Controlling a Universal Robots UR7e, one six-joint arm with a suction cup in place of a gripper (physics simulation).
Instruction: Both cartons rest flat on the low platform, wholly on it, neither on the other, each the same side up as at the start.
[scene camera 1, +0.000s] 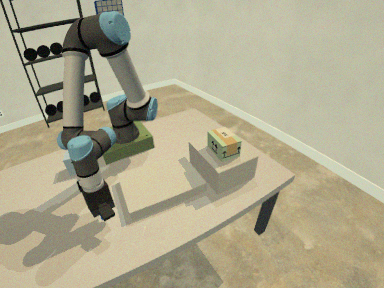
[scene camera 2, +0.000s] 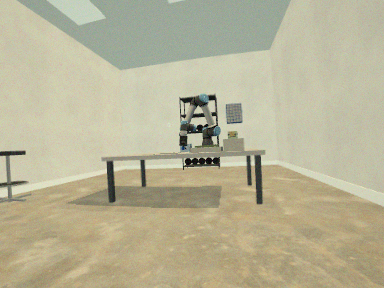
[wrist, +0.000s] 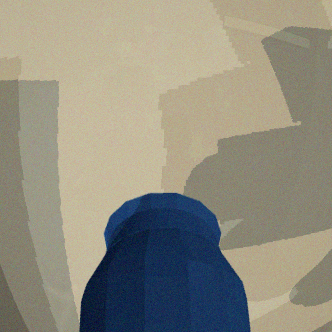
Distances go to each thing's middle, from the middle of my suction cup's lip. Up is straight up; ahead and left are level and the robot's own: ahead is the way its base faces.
Labels:
The low platform (scene camera 1: 147, 189) lies 2 cm behind my suction cup, 26 cm to the left of it and 2 cm below it.

